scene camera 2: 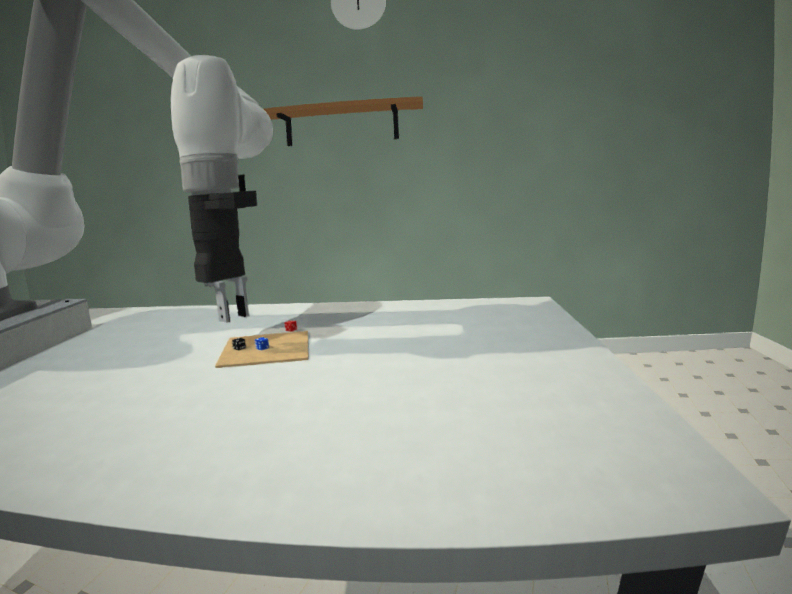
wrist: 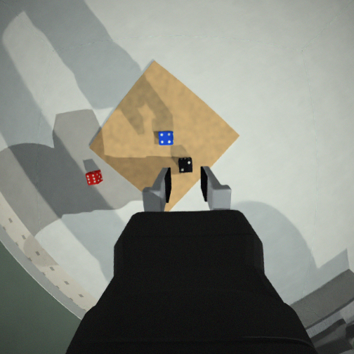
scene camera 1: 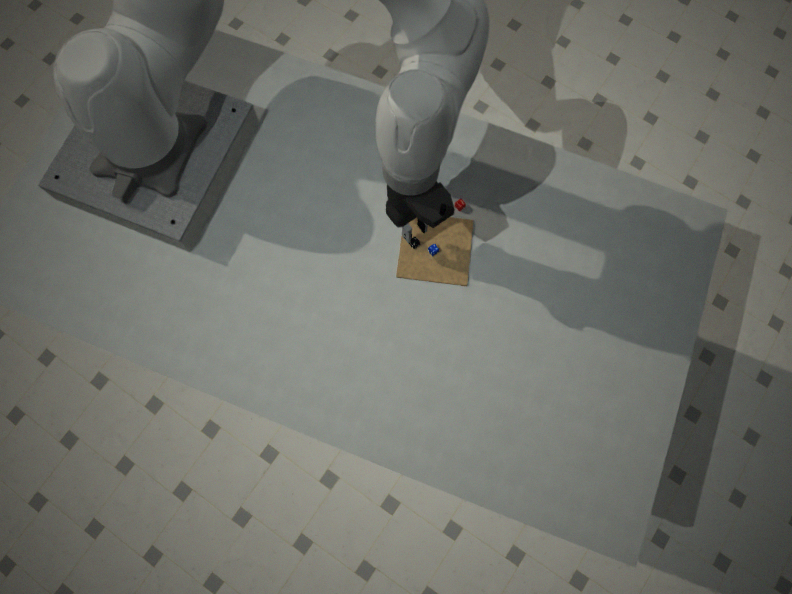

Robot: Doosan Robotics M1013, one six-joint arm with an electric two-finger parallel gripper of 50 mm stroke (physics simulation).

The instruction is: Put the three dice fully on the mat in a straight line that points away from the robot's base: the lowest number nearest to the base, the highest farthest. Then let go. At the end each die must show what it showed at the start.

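Frame: origin at the arm's base, x left, y back, z up, level; centimetres.
Seen in the pictures: gripper, fingertip midpoint: [scene camera 2: 234, 318] [scene camera 1: 414, 233]; arm's base, origin of the base link: [scene camera 1: 150, 147].
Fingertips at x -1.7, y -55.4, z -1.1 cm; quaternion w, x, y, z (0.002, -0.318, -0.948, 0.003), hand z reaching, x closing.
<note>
Pixels of each thing's top centre, then the offset from my fingertips to it. Level surfaces: height alone.
- black die, middle of its top: [scene camera 2: 238, 339] [scene camera 1: 414, 241] dz -3.4, dx -0.3, dy -0.3 cm
- tan mat, middle of its top: [scene camera 2: 265, 346] [scene camera 1: 435, 247] dz -5.0, dx +0.3, dy -4.5 cm
- blue die, middle of its top: [scene camera 2: 261, 339] [scene camera 1: 433, 248] dz -3.4, dx -0.6, dy -4.3 cm
- red die, middle of its top: [scene camera 2: 290, 321] [scene camera 1: 460, 203] dz -3.8, dx +10.5, dy -6.8 cm
- table, its level: dz -5.4 cm
A black die [scene camera 1: 415, 242] [scene camera 2: 238, 343] [wrist: 185, 165] rests on the tan mat [scene camera 1: 447, 274] [scene camera 2: 287, 354] [wrist: 200, 120], near its base-side edge, with two pips on top. A blue die [scene camera 1: 433, 250] [scene camera 2: 261, 343] [wrist: 166, 138] rests near the mat's middle, apart from the black die and farther from the base; its top shows four. A red die [scene camera 1: 459, 204] [scene camera 2: 291, 325] [wrist: 94, 177] lies off the mat on the table; its top appears to show six. My gripper [scene camera 1: 414, 231] [scene camera 2: 233, 317] [wrist: 185, 177] is open and empty, above the black die and clear of it.
The robot's base plate [scene camera 1: 211, 147] [scene camera 2: 57, 322] stands on the table [scene camera 1: 319, 332] [scene camera 2: 383, 434] at the left in both scene views. Arm shadows cross the table and part of the mat. A wall shelf [scene camera 2: 345, 107] is in the background.
</note>
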